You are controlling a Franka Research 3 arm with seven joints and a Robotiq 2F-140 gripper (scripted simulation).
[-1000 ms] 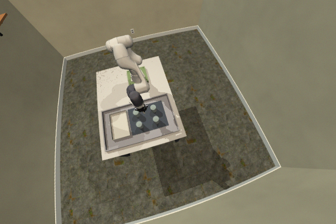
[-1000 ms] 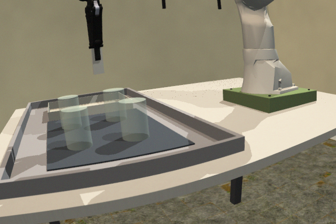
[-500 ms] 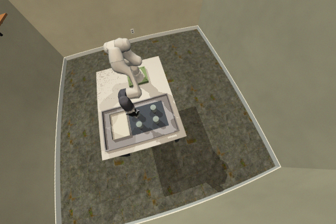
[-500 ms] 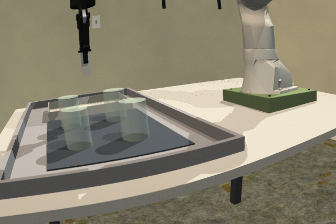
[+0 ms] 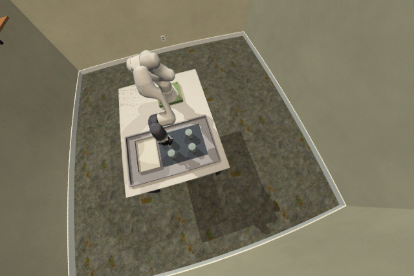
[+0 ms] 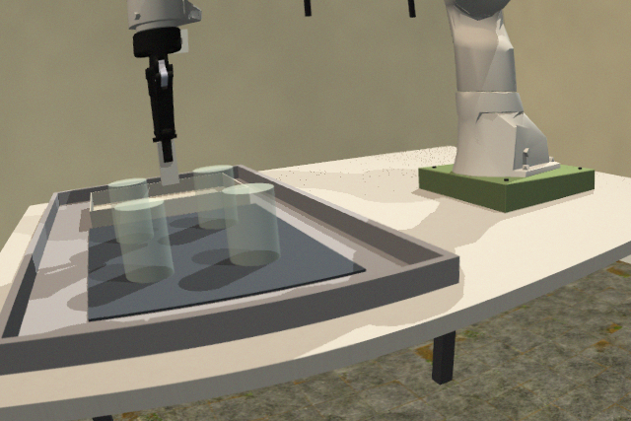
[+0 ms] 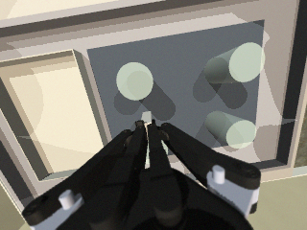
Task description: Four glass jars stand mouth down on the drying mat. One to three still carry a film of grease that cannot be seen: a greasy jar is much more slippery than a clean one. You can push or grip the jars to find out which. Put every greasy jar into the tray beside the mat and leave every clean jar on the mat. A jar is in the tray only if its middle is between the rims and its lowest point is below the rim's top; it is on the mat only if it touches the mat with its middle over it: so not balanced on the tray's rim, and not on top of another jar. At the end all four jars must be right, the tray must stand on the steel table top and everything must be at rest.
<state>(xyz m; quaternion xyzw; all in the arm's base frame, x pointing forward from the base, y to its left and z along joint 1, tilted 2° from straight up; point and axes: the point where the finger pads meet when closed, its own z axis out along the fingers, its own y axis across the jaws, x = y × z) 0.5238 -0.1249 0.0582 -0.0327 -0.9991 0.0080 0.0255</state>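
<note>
Right now the dark mat is 90 mm to the left of my hand and 110 mm below it. The rest, counted from my hand: cream tray: 20 mm behind, 230 mm to the right, 100 mm below.
</note>
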